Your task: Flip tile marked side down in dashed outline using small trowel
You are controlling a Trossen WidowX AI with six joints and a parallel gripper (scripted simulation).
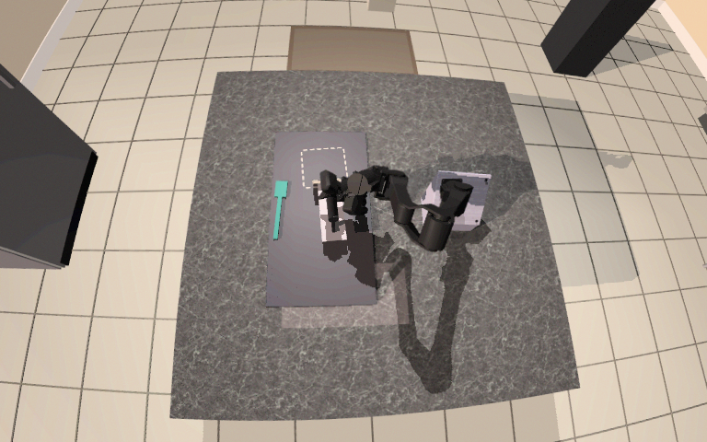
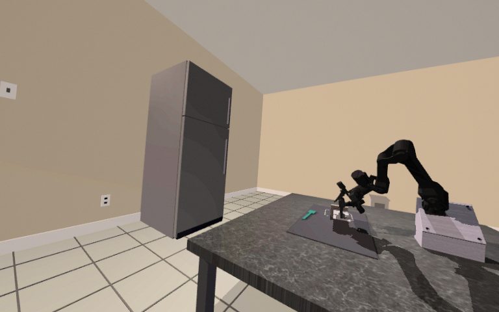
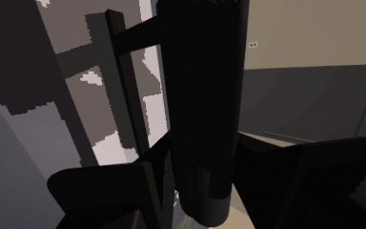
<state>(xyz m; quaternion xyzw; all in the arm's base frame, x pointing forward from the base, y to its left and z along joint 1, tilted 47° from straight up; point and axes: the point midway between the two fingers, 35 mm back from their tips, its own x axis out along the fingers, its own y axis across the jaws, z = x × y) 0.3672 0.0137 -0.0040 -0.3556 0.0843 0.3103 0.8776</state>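
Right now my gripper tip is 10 mm past the tile, 100 mm to the left of it and 60 mm above it. From my gripper tip the other things lie so: grey mat 10 mm ahead, 10 mm to the right, 120 mm below; then teal trowel 150 mm ahead, 30 mm to the right, 100 mm below.
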